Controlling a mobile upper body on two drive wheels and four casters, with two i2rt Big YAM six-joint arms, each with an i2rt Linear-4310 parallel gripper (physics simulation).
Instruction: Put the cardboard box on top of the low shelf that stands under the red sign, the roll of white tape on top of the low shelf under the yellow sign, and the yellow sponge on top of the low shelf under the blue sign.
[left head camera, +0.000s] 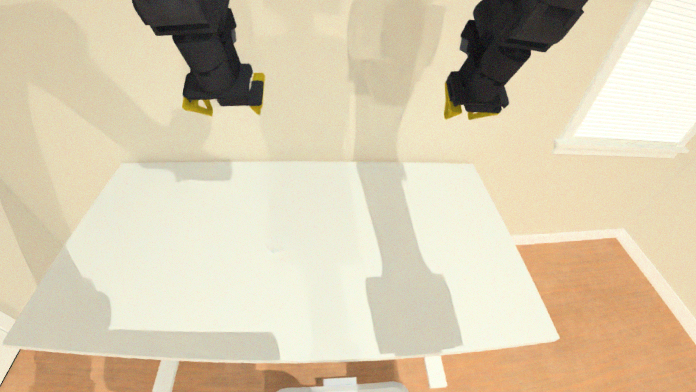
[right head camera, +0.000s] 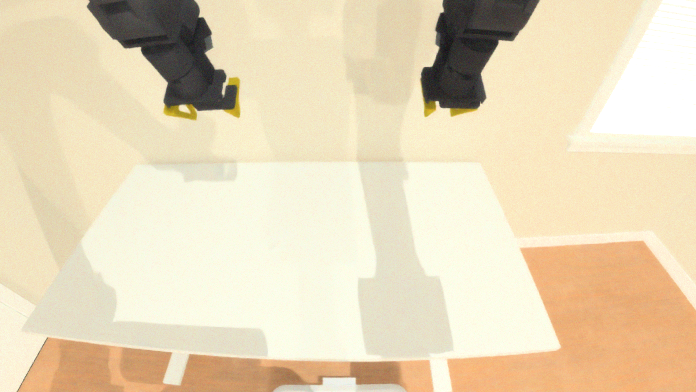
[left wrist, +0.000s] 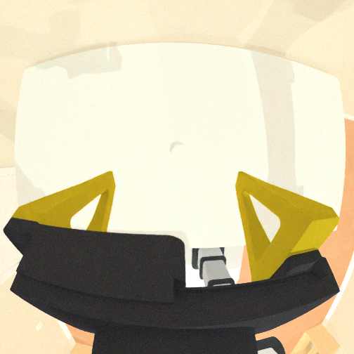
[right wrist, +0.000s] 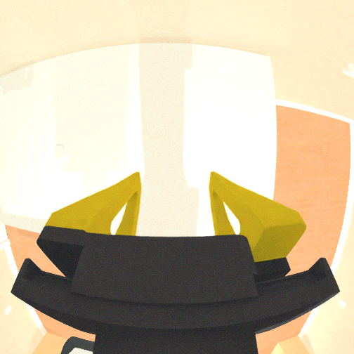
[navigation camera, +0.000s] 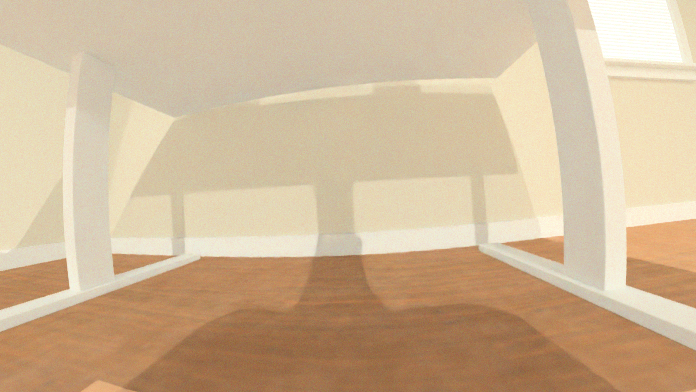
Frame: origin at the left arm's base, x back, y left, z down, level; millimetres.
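Seen in the pictures: left gripper, fingertip midpoint: (left head camera: 235, 112) (right head camera: 217, 116); right gripper, fingertip midpoint: (left head camera: 456, 116) (right head camera: 438, 113).
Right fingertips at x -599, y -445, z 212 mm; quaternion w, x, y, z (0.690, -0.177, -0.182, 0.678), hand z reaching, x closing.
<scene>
Offsets run from my right fingertips to a thing's top centre. "spot": to the spot under its first point. Level surfaces: height alone.
My left gripper (left head camera: 235, 114) (right head camera: 217, 117) (left wrist: 175, 178) is wide open and empty, high above the white table. My right gripper (left head camera: 458, 118) (right head camera: 439, 115) (right wrist: 174, 178) is partly open and empty, also above the table. A small, faint whitish round thing {dx -38, dy +419, dz +454 mm} (left head camera: 274, 248) (left wrist: 176, 146) (right wrist: 60, 150) lies on the table, left of the middle in the left head view; it is too pale to tell whether it is the roll of tape. The cardboard box, the yellow sponge, the low shelves and the coloured signs do not show.
The white table {dz +478 mm} (left head camera: 200, 210) (right head camera: 200, 210) (left wrist: 145, 110) (right wrist: 225, 100) stands close in front of me, with a wall behind it. Its legs (navigation camera: 90, 175) (navigation camera: 582, 150) stand at both sides in the navigation view. A window {spot: dx -496, dy -1028, dz +27 mm} (left head camera: 635, 75) is at the right. The floor {dz +1198 mm} (left head camera: 600, 300) is wooden.
</scene>
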